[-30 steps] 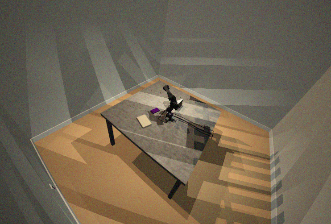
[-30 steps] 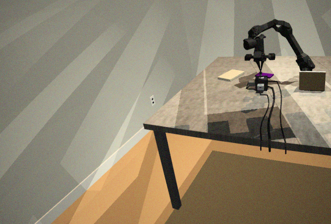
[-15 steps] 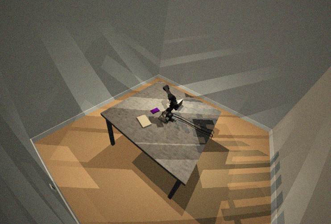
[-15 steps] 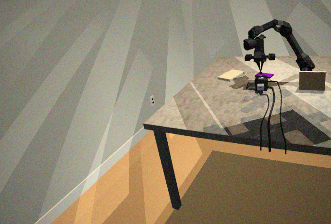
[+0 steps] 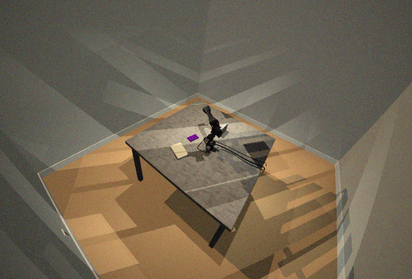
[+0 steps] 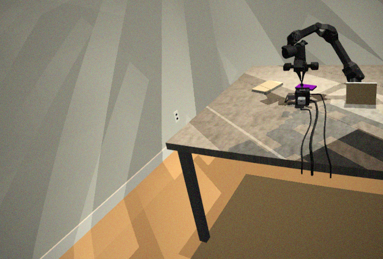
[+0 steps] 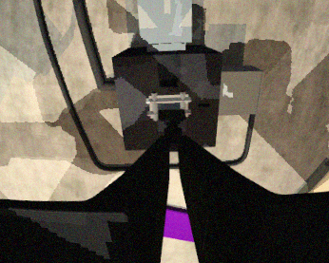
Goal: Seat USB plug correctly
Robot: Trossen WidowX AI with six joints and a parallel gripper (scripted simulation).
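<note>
My gripper tip is 6 cm above the USB socket. From my gripper tip the other things lie so: USB plug (2 cm below); beige pad (27 cm ahead, 22 cm to the right, 12 cm below); purple flat item (23 cm to the right, 12 cm below, 2 cm ahead).
</note>
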